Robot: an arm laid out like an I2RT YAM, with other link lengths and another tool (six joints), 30 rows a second.
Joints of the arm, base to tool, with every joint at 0 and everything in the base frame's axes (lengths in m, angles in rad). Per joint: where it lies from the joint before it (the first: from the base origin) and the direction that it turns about. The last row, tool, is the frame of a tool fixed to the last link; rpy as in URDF.
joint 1: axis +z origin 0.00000 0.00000 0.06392
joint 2: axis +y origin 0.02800 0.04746 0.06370
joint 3: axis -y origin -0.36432 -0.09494 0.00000
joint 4: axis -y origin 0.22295 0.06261 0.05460
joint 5: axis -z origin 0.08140 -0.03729 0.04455
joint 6: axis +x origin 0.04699 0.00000 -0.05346
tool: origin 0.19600 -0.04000 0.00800 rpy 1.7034 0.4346 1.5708
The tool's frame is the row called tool.
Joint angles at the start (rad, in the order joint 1, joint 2, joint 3, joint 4, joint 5, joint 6): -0.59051 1.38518 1.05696 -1.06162 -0.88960 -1.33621
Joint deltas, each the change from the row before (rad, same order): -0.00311 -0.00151 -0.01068 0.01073 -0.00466 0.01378; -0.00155 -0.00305 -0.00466 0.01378 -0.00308 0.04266; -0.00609 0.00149 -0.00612 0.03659 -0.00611 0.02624; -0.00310 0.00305 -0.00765 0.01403 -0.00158 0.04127; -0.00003 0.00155 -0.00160 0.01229 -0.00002 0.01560; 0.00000 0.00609 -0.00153 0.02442 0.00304 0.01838
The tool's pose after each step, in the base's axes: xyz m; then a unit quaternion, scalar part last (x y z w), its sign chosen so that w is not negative. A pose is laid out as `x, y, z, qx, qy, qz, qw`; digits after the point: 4 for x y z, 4 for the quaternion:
0.3106, -0.0093, 0.2378, 0.1586, 0.9097, 0.3074, 0.2297
0.3116, -0.0112, 0.2374, 0.1751, 0.9061, 0.3116, 0.2264
0.3172, -0.0167, 0.2383, 0.1829, 0.9023, 0.3117, 0.2349
0.3180, -0.0192, 0.2353, 0.2011, 0.8985, 0.3167, 0.2282
0.3198, -0.0209, 0.2350, 0.2059, 0.8971, 0.3171, 0.2287
0.3241, -0.0250, 0.2340, 0.2107, 0.8959, 0.3153, 0.2315

